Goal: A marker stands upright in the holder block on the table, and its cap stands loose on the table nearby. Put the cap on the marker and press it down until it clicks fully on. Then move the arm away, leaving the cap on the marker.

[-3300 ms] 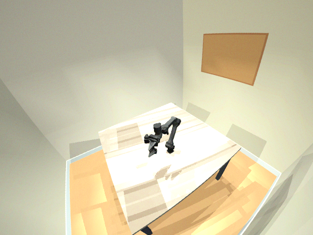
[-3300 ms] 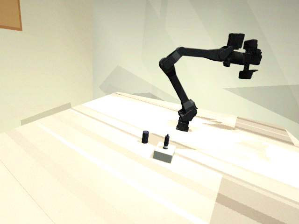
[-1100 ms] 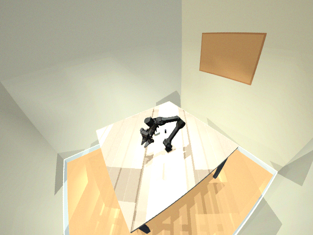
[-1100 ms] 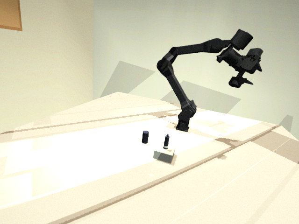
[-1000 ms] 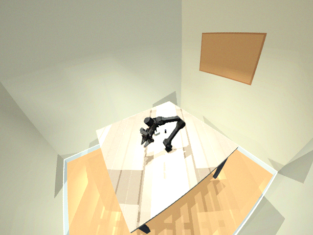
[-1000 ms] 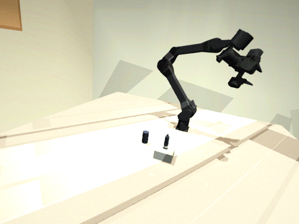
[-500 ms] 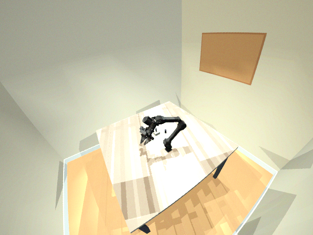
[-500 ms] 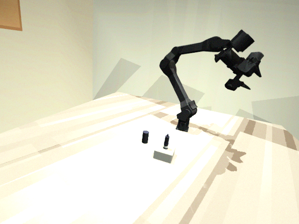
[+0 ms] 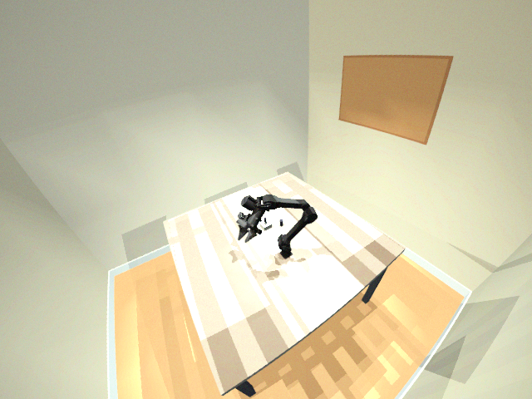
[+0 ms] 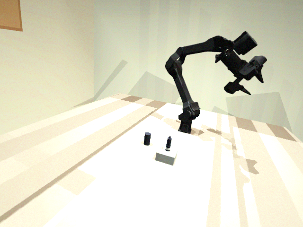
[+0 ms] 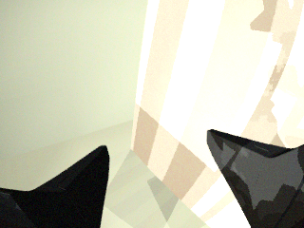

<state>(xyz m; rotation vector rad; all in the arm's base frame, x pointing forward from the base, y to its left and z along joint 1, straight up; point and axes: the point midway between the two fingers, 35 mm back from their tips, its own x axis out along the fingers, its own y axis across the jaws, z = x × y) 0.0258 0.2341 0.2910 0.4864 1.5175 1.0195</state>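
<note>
Now: gripper tip 390 mm to the left of the dark cap, 250 mm above it and 210 mm short of it. Round my gripper tip: dark marker: 290 mm to the right, 270 mm ahead, 200 mm below; then pale holder block: 290 mm to the right, 270 mm ahead, 250 mm below.
</note>
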